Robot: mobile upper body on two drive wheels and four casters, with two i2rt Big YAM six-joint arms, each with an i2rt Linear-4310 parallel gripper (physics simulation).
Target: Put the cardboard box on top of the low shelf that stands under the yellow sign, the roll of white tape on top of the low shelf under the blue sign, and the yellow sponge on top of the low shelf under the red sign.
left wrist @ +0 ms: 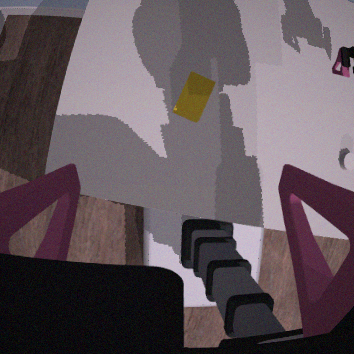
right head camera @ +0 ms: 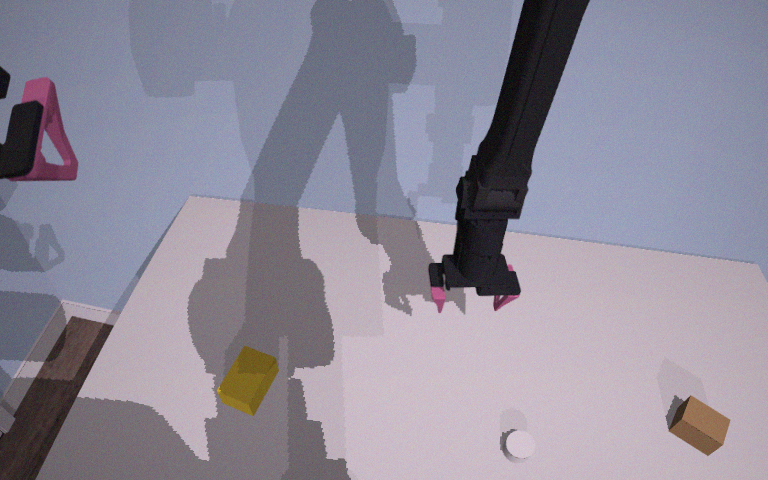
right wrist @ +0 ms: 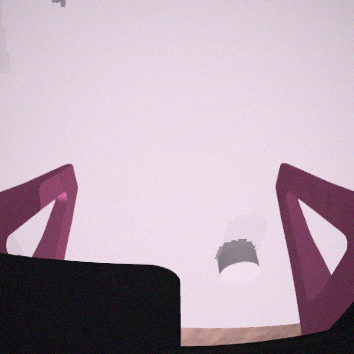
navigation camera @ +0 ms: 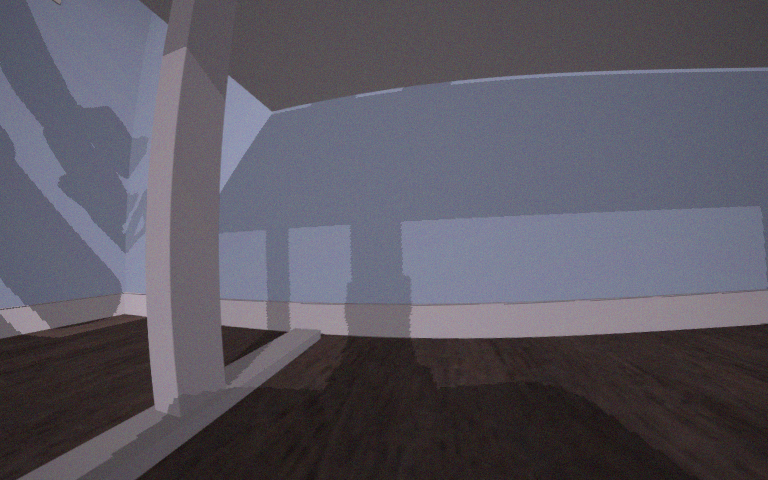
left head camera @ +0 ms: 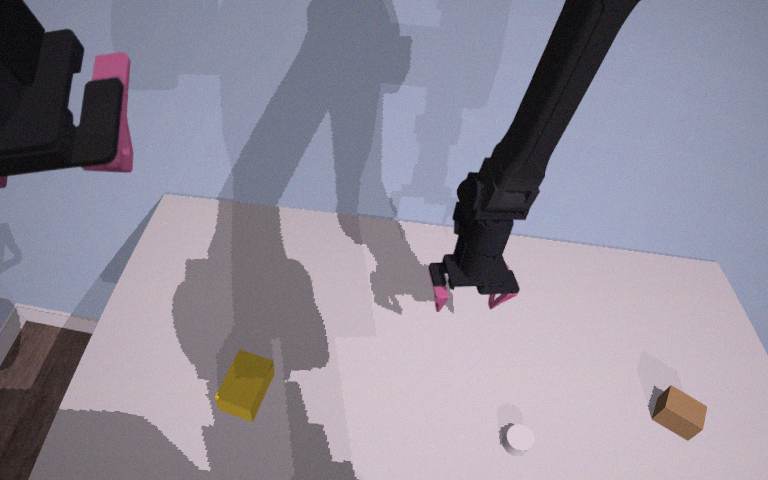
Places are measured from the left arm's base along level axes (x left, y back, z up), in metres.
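Pixels of known places: left gripper, fingertip midpoint: (left wrist: pixel 178 175) (right head camera: pixel 25 179) (left head camera: pixel 65 170); right gripper, fingertip midpoint: (left wrist: pixel 347 73) (right head camera: pixel 467 309) (right wrist: pixel 176 174) (left head camera: pixel 463 307).
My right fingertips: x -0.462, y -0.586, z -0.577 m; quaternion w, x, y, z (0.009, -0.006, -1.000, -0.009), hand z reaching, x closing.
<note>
Behind a point stands the place of what it marks.
The yellow sponge (left head camera: pixel 246 384) {y -0.491, x -0.092, z -0.645 m} (right head camera: pixel 248 380) {y -0.490, x -0.093, z -0.645 m} (left wrist: pixel 194 96) {y -0.499, x -0.088, z -0.645 m} lies on the white table, left in both head views, in shadow. The white tape roll (left head camera: pixel 519 438) {y -0.367, x -0.535, z -0.666 m} (right head camera: pixel 519 444) {y -0.368, x -0.535, z -0.666 m} (right wrist: pixel 240 273) {y -0.369, x -0.538, z -0.666 m} lies flat near the middle; its edge shows at the right of the left wrist view. The brown cardboard box (left head camera: pixel 679 412) {y -0.346, x -0.869, z -0.640 m} (right head camera: pixel 700 424) {y -0.347, x -0.876, z -0.640 m} lies farther right. My right gripper (left head camera: pixel 465 305) {y -0.586, x -0.462, z -0.577 m} (right head camera: pixel 468 308) {y -0.586, x -0.462, z -0.577 m} (right wrist: pixel 176 174) {y -0.586, x -0.462, z -0.577 m} is open and empty above the table, beyond the tape. My left gripper (left wrist: pixel 178 175) {y -0.360, x -0.013, z -0.127 m} is open and empty, high up at the left; it is partly cut off in the head views. The shelves and signs do not show.
The white table (left head camera: pixel 566 339) {y -0.573, x -0.720, z -0.690 m} (right head camera: pixel 577 345) {y -0.570, x -0.708, z -0.690 m} (left wrist: pixel 300 115) {y -0.482, x -0.380, z -0.690 m} reaches close to the blue wall (left head camera: pixel 651 141) {y -0.861, x -0.948, z -0.373 m} (right head camera: pixel 668 141) {y -0.863, x -0.936, z -0.391 m} (navigation camera: pixel 481 169) {y -0.944, x -0.470, z -0.971 m}. In the navigation camera, a pale table leg (navigation camera: pixel 192 226) {y -0.624, x 0.051, z -1.136 m} stands at the left on a long foot (navigation camera: pixel 266 362), under the tabletop's dark underside.
</note>
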